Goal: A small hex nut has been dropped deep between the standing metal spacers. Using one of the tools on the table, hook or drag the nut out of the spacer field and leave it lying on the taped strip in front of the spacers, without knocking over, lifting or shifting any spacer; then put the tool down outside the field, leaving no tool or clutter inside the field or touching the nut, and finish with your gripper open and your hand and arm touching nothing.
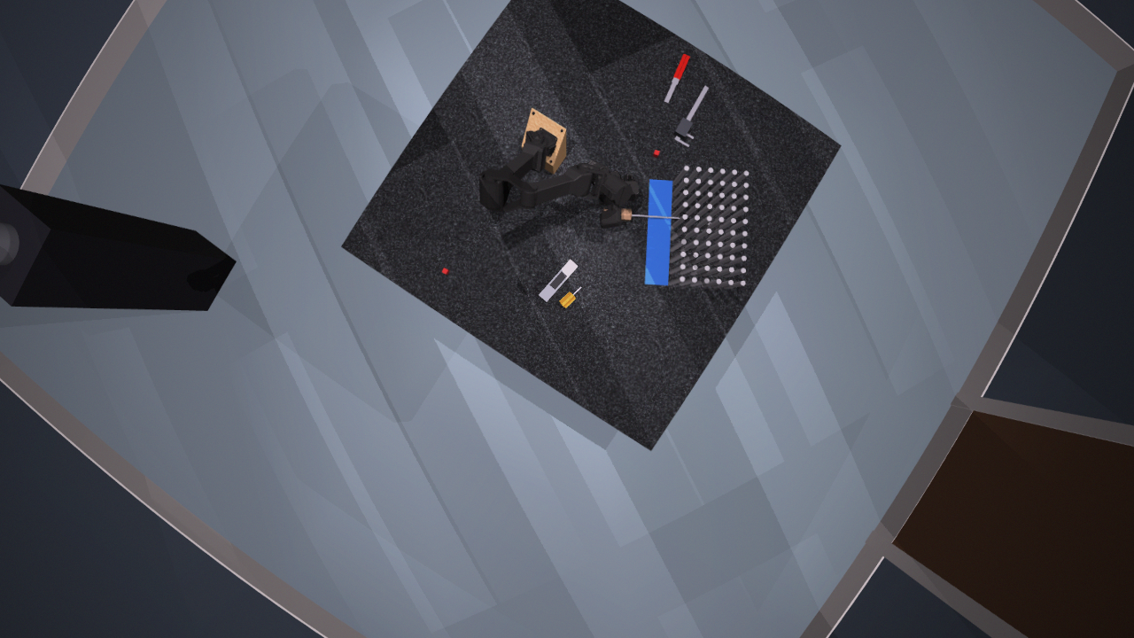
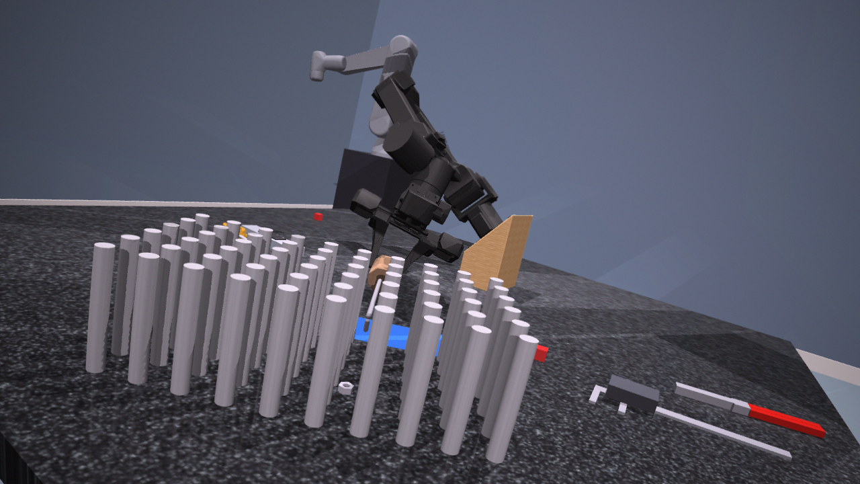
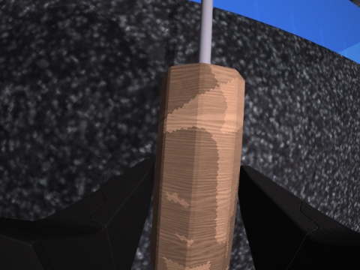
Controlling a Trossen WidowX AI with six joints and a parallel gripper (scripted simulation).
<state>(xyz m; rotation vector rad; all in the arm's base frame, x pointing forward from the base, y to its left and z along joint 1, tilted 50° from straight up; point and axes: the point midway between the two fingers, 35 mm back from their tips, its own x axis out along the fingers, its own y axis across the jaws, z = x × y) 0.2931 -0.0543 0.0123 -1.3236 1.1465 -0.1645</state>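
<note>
The blue taped strip is 150 mm ahead of my gripper tip, 40 mm to the left of it and 40 mm below it. Also, from my gripper tip: yellow tool (20 mm ahead, 320 mm to the right, 20 mm below); flat grey piece (40 mm behind, 290 mm to the right, 20 mm below); hex nut (280 mm ahead, 160 mm to the left, 30 mm below).
</note>
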